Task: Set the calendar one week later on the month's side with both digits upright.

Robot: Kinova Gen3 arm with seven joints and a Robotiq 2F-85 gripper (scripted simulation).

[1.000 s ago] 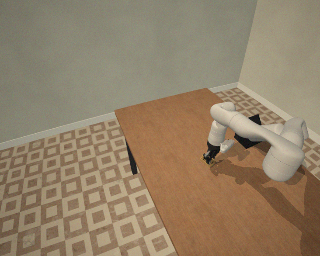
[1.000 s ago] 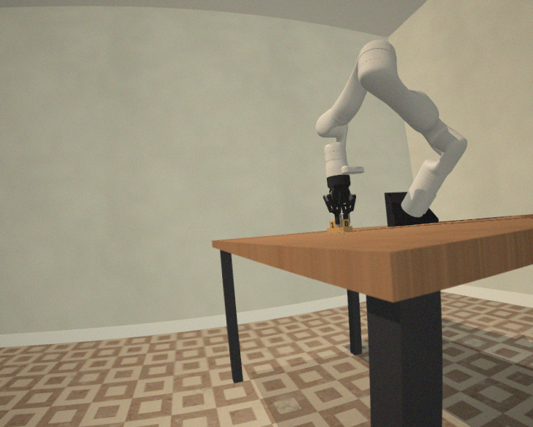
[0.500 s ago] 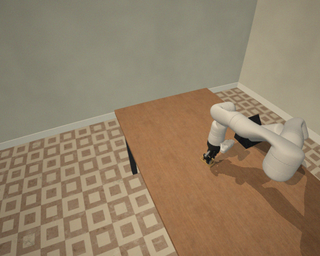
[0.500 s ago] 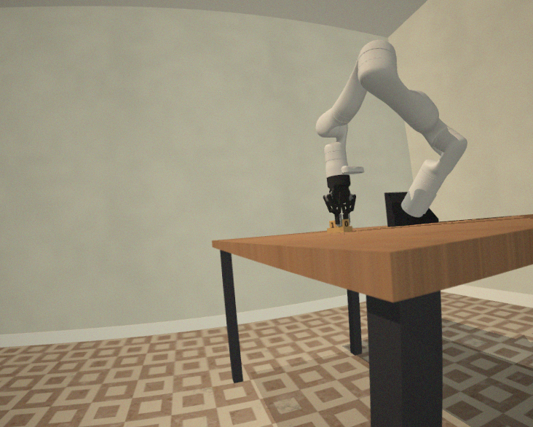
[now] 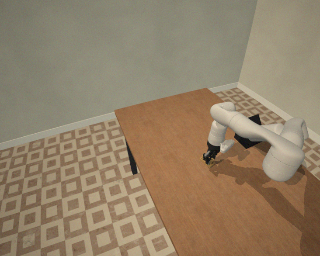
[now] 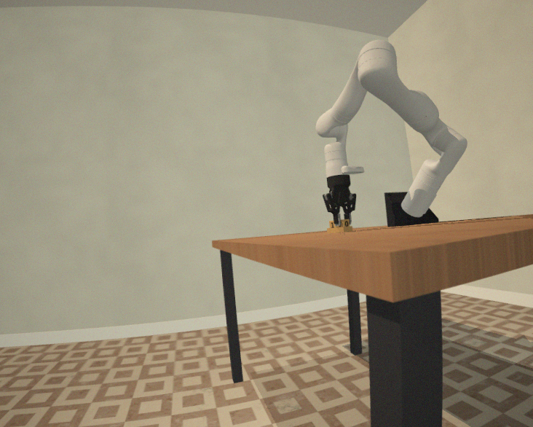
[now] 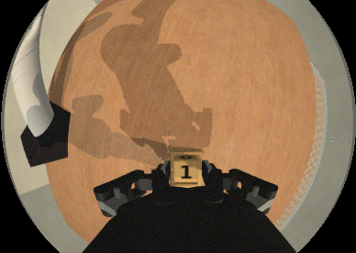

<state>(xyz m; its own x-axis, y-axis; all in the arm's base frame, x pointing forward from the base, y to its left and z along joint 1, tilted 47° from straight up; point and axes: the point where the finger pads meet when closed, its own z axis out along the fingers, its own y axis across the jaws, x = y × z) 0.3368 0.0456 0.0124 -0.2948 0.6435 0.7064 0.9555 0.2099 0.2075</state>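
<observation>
Now: hand 30 mm above the tray and 20 mm to the left of it.
</observation>
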